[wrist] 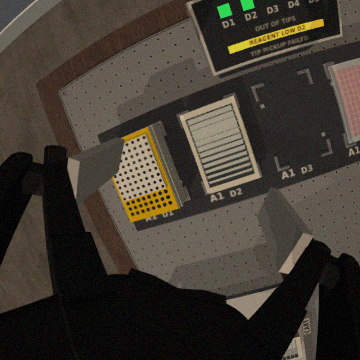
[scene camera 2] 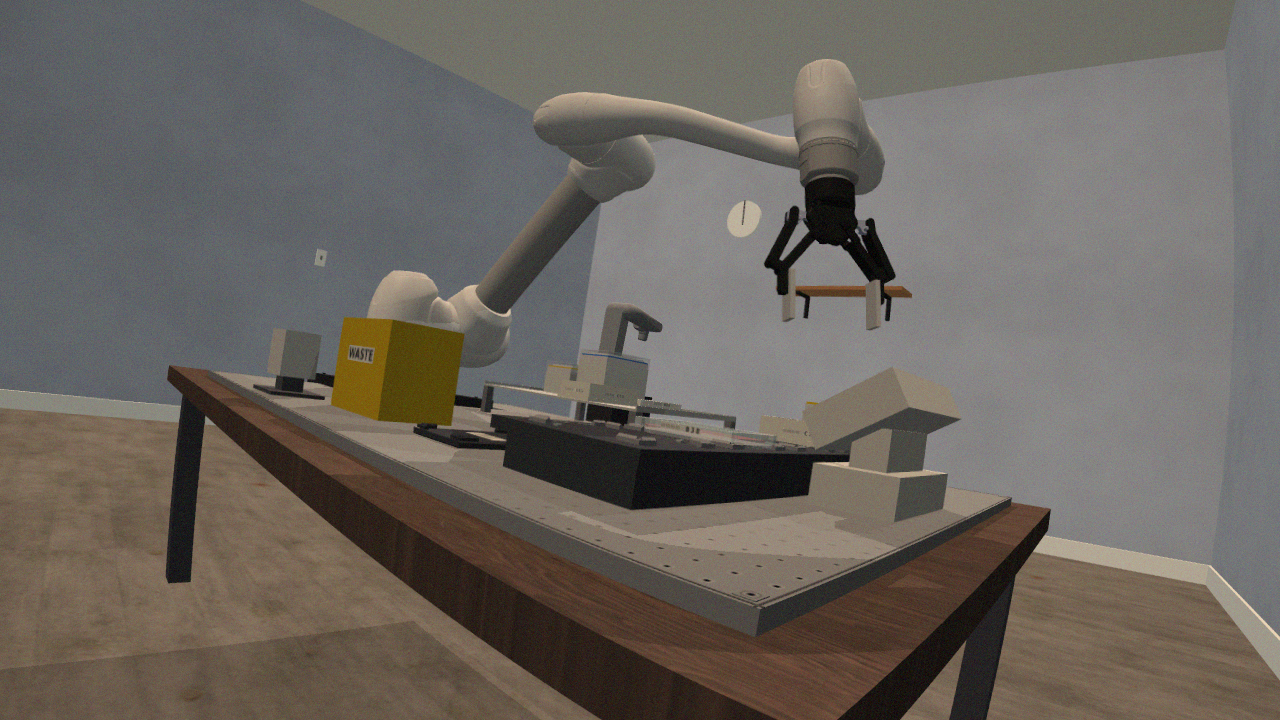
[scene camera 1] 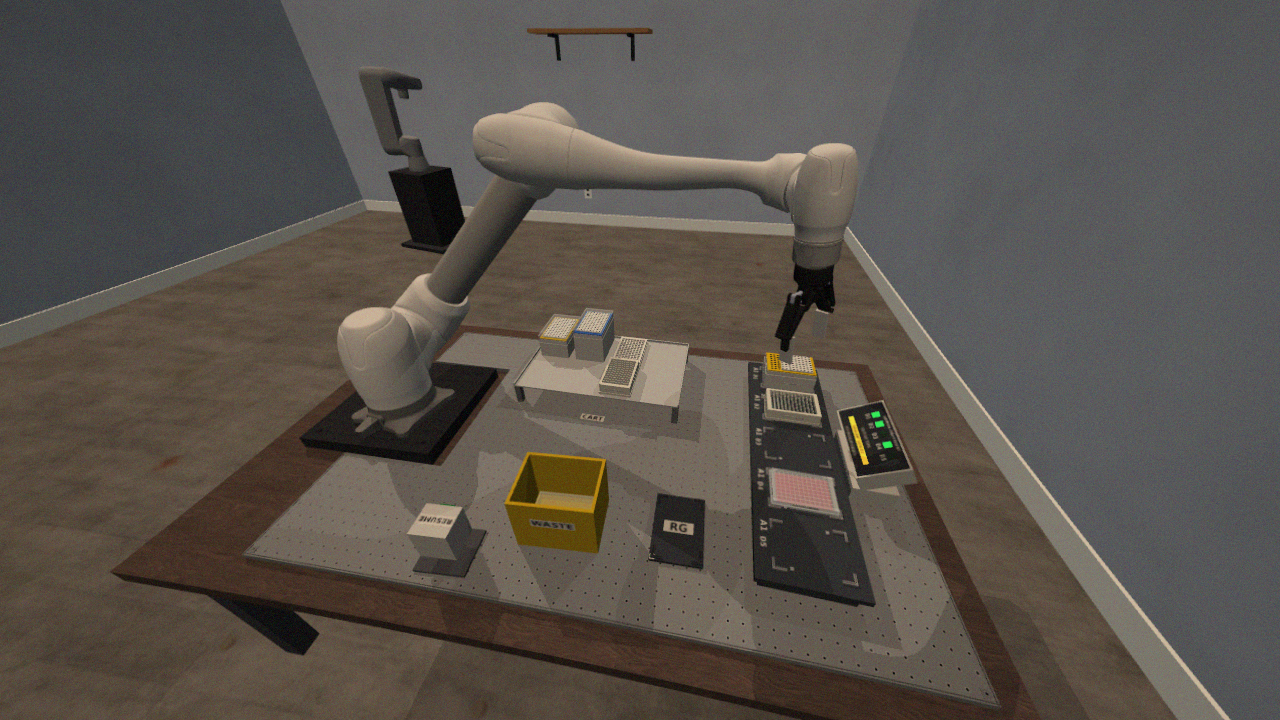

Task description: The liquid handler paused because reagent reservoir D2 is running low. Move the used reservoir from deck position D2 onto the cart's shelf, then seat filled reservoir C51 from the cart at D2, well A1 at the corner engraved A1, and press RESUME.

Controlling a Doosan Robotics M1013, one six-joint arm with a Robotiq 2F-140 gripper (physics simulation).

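Frame: origin at the arm's base, x back, y right, z up, level; millimetres.
Seen in the pictures: gripper, fingertip midpoint: (wrist: 192, 178) (scene camera 2: 832, 324) (scene camera 1: 802, 348); arm's base at its link origin: (scene camera 1: 406, 407).
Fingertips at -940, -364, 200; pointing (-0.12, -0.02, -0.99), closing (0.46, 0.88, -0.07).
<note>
Pixels of each thing's middle, then the offset from my fingertips to it, as dx, dy, dz. "*": a spot on its surface instead. Level surfaces: height alone.
- used reservoir at the middle of its body: (scene camera 2: 813, 433) (wrist: 219, 145) (scene camera 1: 791, 406) -12, +28, -157
- black deck at its surface level: dz -173
- nearer at the middle of its body: (scene camera 2: 598, 393) (scene camera 1: 619, 376) +436, +93, -144
- farther at the middle of its body: (scene camera 2: 646, 403) (scene camera 1: 630, 350) +461, -39, -153
- cart's shelf at a spot on its surface: (scene camera 1: 660, 376) * +338, +35, -160
- RESUME button box at the middle of its body: (scene camera 2: 292, 362) (scene camera 1: 443, 536) +558, +622, -168
- yellow tip rack at the middle of its body: (wrist: 143, 173) (scene camera 1: 788, 371) +10, -94, -140
- pink plate at the middle of its body: (scene camera 2: 704, 432) (scene camera 1: 802, 490) -56, +272, -166
- screen at a spot on its surface: (wrist: 270, 35) * -149, +119, -117
- yellow WASTE bin at the middle of its body: (scene camera 2: 395, 370) (scene camera 1: 562, 501) +384, +487, -152
- black RG pad at the middle of its body: (scene camera 2: 486, 437) (scene camera 1: 678, 527) +162, +418, -213
The used reservoir (scene camera 1: 792, 405) (wrist: 220, 145), a cream-framed ribbed trough, sits at D2 on the black deck (scene camera 1: 792, 447) (wrist: 295, 125); the A1 engraving is beside its lower left corner in the wrist view. My gripper (scene camera 1: 803, 338) (scene camera 2: 830, 313) (wrist: 192, 178) is open and empty, pointing down, high above the D1/D2 end of the deck. Two low pale trays, one nearer (scene camera 1: 619, 376) and one farther (scene camera 1: 631, 347), stand on the cart's shelf (scene camera 1: 660, 376); no C51 label is readable. The RESUME button box (scene camera 1: 438, 528) (scene camera 2: 295, 353) stands at the front left.
A yellow tip rack (scene camera 1: 790, 368) (wrist: 145, 170) is at D1, a pink plate (scene camera 1: 803, 492) (wrist: 350, 100) at D4. The screen (scene camera 1: 877, 443) (wrist: 270, 35) reads REAGENT LOW D2. Two taller boxes (scene camera 1: 559, 335) (scene camera 1: 594, 335) stand on the cart. A yellow WASTE bin (scene camera 1: 559, 523) (scene camera 2: 393, 367) and black RG pad (scene camera 1: 677, 550) lie in front.
</note>
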